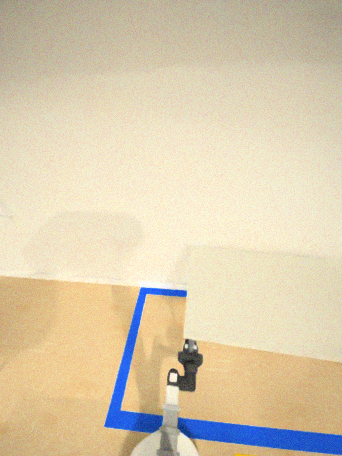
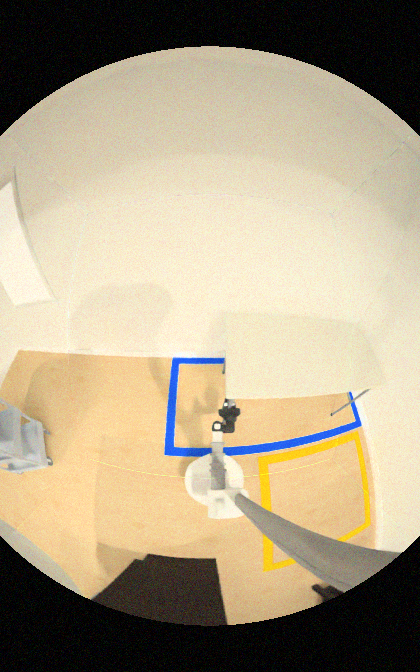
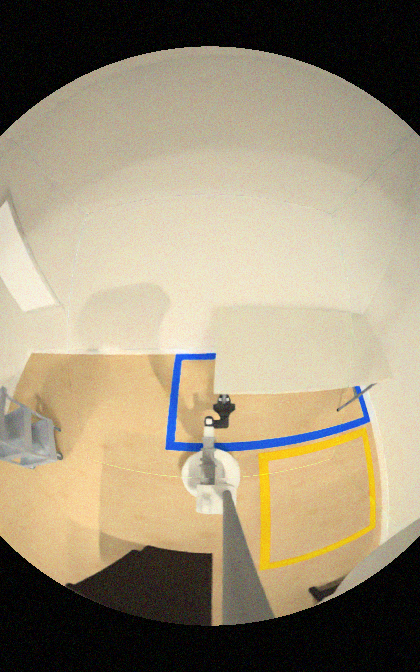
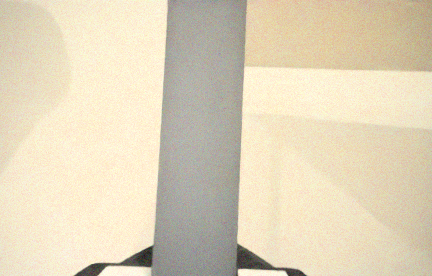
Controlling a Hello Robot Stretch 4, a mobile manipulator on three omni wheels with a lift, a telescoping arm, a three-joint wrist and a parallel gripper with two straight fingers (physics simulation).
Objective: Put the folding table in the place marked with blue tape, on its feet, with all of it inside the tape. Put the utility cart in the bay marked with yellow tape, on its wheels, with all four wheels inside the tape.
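Places are measured from the robot's base along level axes (x ahead, y left, z up), in millimetres.
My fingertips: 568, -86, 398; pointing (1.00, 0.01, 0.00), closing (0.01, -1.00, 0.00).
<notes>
Behind a point stands the place of what it marks, as x, y, z.
The folding table [image 1: 260, 305] @(615, -420, 710) [image 2: 295, 355] [image 3: 290, 350] stands upright at the wall, its pale top covering part of the blue tape [image 1: 129, 355] @(551, 352, -26) [image 2: 171, 410] [image 3: 173, 410]. Its far-right leg [image 2: 350, 402] slants down near the right tape strip; the other feet are mostly hidden. My gripper [image 1: 190, 345] [image 2: 230, 402] [image 3: 224, 398] [image 4: 199, 257] @(568, -86, 398) is shut on a grey table leg [image 4: 200, 125] @(474, -86, 465) at the near left corner. The blue-grey utility cart [image 2: 35, 445] [image 3: 42, 442] stands at the far left, away from the yellow tape bay [image 2: 266, 510] [image 3: 265, 510], which lies right of my base.
A dark brown piece of furniture [image 2: 175, 590] [image 3: 175, 585] stands behind my base. A small dark object [image 2: 326, 591] [image 3: 320, 592] shows beyond the yellow bay. A white panel [image 2: 22, 255] [image 3: 22, 270] hangs on the left wall. Walls border the blue tape at the back and right.
</notes>
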